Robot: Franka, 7 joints.
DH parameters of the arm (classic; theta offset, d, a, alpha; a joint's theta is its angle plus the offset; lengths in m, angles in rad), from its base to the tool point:
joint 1: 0 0.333 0 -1.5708
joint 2: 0 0 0 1.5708
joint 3: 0 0.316 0.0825 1.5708
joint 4: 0 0 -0.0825 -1.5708
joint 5: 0 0.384 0 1.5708
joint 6: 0 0 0.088 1.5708
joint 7: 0 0.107 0 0
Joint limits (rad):
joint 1: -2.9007..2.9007
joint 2: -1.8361..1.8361
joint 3: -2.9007..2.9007
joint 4: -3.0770..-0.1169
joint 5: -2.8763..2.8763
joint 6: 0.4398..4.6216
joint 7: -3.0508..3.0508
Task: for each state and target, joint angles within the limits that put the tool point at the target. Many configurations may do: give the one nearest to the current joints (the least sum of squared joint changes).
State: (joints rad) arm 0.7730 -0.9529 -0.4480 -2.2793 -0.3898 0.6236 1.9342
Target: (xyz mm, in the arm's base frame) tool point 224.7 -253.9 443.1
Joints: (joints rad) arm 0.6831 -0.9535 -1.0651 -2.2777 -0.6056 0.7808 1.9342
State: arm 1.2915 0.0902 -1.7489 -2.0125 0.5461 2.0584 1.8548
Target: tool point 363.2 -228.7 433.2
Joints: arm 1.4278 0.5524 -2.1365 -2.2885 0.4170 1.6523 1.8548
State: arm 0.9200 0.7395 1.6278 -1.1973 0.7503 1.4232 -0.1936
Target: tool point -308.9 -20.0 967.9
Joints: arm 1.2258 0.4560 2.3082 -1.0998 0.8767 1.2849 -0.1936
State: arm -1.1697 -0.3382 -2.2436 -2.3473 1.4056 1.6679 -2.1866
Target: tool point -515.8 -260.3 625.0
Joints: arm -0.8939 -0.0681 -1.9276 -1.7685 1.5321 1.6071 -2.1866
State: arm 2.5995 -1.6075 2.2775 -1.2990 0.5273 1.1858 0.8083
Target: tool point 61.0 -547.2 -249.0
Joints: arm 2.0637 -1.8361 2.6198 -0.9409 0.6534 2.0205 0.8083
